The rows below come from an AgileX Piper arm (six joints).
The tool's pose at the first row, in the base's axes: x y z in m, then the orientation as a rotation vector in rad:
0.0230, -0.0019, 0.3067, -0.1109, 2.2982, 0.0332
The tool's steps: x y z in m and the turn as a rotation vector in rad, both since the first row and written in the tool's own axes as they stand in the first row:
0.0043, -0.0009, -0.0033, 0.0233, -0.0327, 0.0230
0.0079, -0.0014, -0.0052, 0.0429, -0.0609, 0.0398
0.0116, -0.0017, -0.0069, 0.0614, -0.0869, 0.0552
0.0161, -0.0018, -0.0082, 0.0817, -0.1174, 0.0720
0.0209, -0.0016, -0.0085, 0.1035, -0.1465, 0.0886
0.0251, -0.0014, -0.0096, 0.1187, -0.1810, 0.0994
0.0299, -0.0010, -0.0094, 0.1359, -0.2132, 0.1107
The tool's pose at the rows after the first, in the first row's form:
0.0178, -0.0033, 0.3057, -0.0714, 2.2666, 0.0199
0.0140, -0.0042, 0.3043, -0.0415, 2.2388, 0.0076
0.0103, -0.0048, 0.3027, -0.0141, 2.2129, -0.0041
0.0064, -0.0053, 0.3002, 0.0156, 2.1822, -0.0168
0.0030, -0.0055, 0.2968, 0.0455, 2.1525, -0.0312
-0.0007, -0.0056, 0.2944, 0.0653, 2.1175, -0.0406
-0.0037, -0.0055, 0.2907, 0.0864, 2.0845, -0.0520

